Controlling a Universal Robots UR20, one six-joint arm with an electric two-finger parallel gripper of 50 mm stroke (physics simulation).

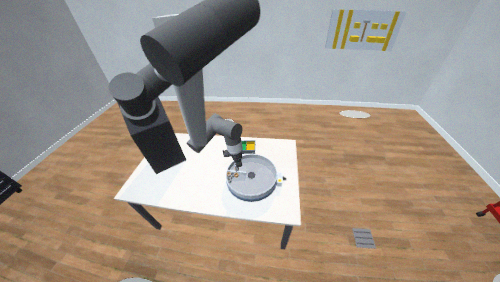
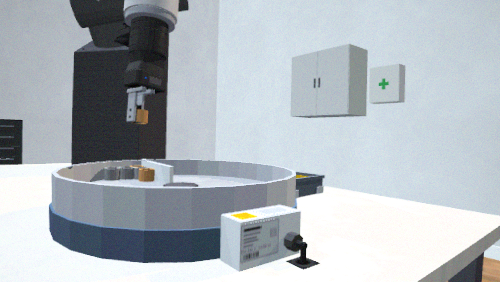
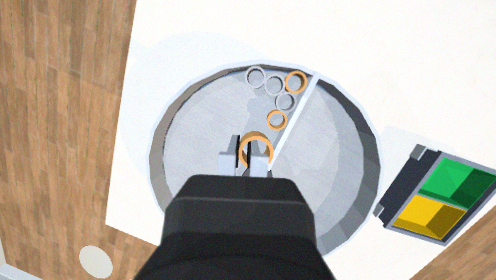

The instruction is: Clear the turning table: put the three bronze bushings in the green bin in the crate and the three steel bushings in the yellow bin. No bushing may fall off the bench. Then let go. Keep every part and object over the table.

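Where they show: gripper, fingertip midpoint: [image 1: 237,170] [image 2: 134,122] [image 3: 243,145]; arm's base, link origin: [image 1: 143,112].
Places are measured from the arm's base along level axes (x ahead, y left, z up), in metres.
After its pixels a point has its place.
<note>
My gripper [image 1: 237,168] {z -0.385, x 0.746, y -0.254 m} [image 2: 136,114] {z -0.385, x 0.746, y -0.254 m} [image 3: 243,145] {z -0.385, x 0.746, y -0.254 m} is shut on the wall of a bronze bushing [image 2: 143,117] {z -0.376, x 0.758, y -0.241 m} [image 3: 255,135] {z -0.366, x 0.726, y -0.246 m}, one finger inside its bore, and holds it well above the turning table [image 1: 256,193] {z -0.510, x 0.895, y -0.376 m} [image 2: 175,207] {z -0.495, x 1.025, y -0.321 m} [image 3: 157,150] {z -0.494, x 0.854, y -0.412 m}. Two other bronze bushings [image 3: 296,72] {z -0.483, x 0.647, y -0.215 m} [image 3: 276,111] {z -0.483, x 0.710, y -0.222 m} stand on it near the white divider [image 2: 165,173] {z -0.487, x 0.787, y -0.206 m} [image 3: 294,120] {z -0.471, x 0.713, y -0.193 m}. Three steel bushings [image 3: 255,68] {z -0.485, x 0.659, y -0.275 m} [image 3: 274,77] {z -0.488, x 0.663, y -0.243 m} [image 3: 285,94] stand grouped beside them. The crate [image 2: 311,187] {z -0.541, x 0.866, y 0.180 m} [image 3: 400,185] {z -0.542, x 0.777, y 0.092 m} has a green bin [image 1: 244,146] {z -0.556, x 0.754, y 0.191 m} [image 3: 442,175] {z -0.556, x 0.729, y 0.175 m} and a yellow bin [image 1: 251,146] {z -0.555, x 0.827, y 0.190 m} [image 3: 425,215] {z -0.556, x 0.831, y 0.208 m}, both without bushings where visible.
The turning table's raised rim and the divider stand around the bushings. A white labelled box [image 1: 280,180] {z -0.503, x 1.085, y -0.259 m} [image 2: 260,245] {z -0.537, x 1.100, y -0.249 m} with a black fitting [image 2: 302,254] {z -0.550, x 1.130, y -0.205 m} stands beside it. The crate stands near an edge of the white bench [image 1: 175,190] {z -0.562, x 0.209, y -0.343 m} [image 2: 400,225] {z -0.561, x 1.145, y 0.065 m} [image 3: 400,60] {z -0.561, x 0.557, y -0.033 m}.
</note>
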